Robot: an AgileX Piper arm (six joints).
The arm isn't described. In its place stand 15 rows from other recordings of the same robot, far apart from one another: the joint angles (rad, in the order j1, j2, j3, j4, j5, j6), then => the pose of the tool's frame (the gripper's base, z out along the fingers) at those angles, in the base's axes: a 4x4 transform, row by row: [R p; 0 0 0 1], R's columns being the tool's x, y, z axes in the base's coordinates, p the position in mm.
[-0.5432 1.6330 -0.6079 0.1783 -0.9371 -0.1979] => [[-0.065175 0.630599 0.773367 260.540], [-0.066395 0.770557 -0.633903 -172.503], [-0.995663 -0.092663 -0.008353 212.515], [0 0 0 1]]
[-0.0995 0.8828 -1.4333 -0.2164 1.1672 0.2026] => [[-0.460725 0.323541 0.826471 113.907], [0.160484 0.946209 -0.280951 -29.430], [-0.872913 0.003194 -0.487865 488.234], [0 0 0 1]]
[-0.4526 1.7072 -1.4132 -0.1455 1.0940 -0.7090] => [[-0.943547 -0.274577 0.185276 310.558], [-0.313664 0.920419 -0.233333 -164.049], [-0.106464 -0.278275 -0.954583 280.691], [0 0 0 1]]
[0.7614 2.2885 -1.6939 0.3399 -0.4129 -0.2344] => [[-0.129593 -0.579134 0.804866 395.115], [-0.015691 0.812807 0.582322 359.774], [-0.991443 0.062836 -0.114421 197.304], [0 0 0 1]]
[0.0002 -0.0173 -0.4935 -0.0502 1.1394 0.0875] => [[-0.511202 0.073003 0.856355 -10.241], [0.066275 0.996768 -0.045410 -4.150], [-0.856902 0.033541 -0.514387 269.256], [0 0 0 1]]
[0.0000 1.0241 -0.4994 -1.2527 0.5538 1.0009] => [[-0.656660 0.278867 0.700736 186.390], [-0.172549 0.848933 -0.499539 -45.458], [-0.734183 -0.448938 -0.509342 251.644], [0 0 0 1]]
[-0.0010 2.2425 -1.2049 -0.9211 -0.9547 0.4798] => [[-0.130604 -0.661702 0.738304 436.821], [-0.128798 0.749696 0.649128 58.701], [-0.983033 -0.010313 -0.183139 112.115], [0 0 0 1]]
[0.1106 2.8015 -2.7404 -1.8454 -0.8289 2.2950] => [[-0.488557 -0.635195 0.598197 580.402], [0.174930 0.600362 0.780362 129.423], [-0.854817 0.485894 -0.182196 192.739], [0 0 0 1]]
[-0.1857 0.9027 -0.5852 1.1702 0.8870 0.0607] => [[-0.671431 0.319902 0.668463 163.549], [0.741019 0.300054 0.600714 35.368], [-0.008406 0.898683 -0.438519 292.869], [0 0 0 1]]
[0.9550 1.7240 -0.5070 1.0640 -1.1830 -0.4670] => [[-0.150019 -0.007920 0.988651 210.209], [-0.079238 0.996848 -0.004038 169.566], [-0.985503 -0.078944 -0.150173 165.160], [0 0 0 1]]
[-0.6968 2.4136 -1.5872 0.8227 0.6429 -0.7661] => [[-0.741486 0.417925 0.524916 382.617], [0.556762 0.819835 0.133739 -268.043], [-0.374452 0.391419 -0.840581 52.900], [0 0 0 1]]
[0.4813 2.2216 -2.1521 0.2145 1.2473 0.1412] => [[-0.922235 -0.329151 0.202835 419.224], [-0.250944 0.908695 0.333617 239.665], [-0.294125 0.256774 -0.920629 266.926], [0 0 0 1]]
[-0.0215 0.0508 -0.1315 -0.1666 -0.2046 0.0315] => [[0.359471 0.037604 0.932398 48.330], [-0.138992 0.990199 0.013651 2.027], [-0.922747 -0.134503 0.361175 272.353], [0 0 0 1]]
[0.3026 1.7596 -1.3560 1.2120 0.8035 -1.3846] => [[-0.340595 -0.871083 0.353849 353.007], [-0.341778 0.465312 0.816500 174.453], [-0.875890 0.157157 -0.456200 294.495], [0 0 0 1]]
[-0.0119 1.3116 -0.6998 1.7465 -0.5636 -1.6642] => [[-0.539846 0.498090 0.678581 254.725], [0.102841 0.839130 -0.534120 -50.901], [-0.835458 -0.218557 -0.504225 253.418], [0 0 0 1]]
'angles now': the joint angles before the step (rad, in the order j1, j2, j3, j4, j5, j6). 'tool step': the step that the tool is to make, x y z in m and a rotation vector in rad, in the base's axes. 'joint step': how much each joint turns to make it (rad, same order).
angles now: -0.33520, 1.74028, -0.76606, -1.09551, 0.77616, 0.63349
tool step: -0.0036, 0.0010, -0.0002, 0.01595, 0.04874, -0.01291
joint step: 0.00014, -0.00012, -0.00312, 0.05231, 0.03412, -0.06100
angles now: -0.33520, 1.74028, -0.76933, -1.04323, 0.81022, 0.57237
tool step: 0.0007, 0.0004, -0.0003, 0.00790, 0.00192, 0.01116
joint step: -0.00011, 0.00015, -0.00107, 0.00607, -0.00802, -0.01509
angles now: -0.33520, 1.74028, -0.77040, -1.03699, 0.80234, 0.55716
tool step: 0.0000, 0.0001, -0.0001, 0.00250, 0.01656, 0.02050
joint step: 0.00005, 0.00001, 0.00019, 0.00101, -0.00084, -0.02698
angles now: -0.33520, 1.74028, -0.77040, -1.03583, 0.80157, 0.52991
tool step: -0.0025, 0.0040, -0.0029, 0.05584, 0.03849, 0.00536
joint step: 0.00008, -0.00012, 0.00025, 0.08376, 0.00101, -0.08970
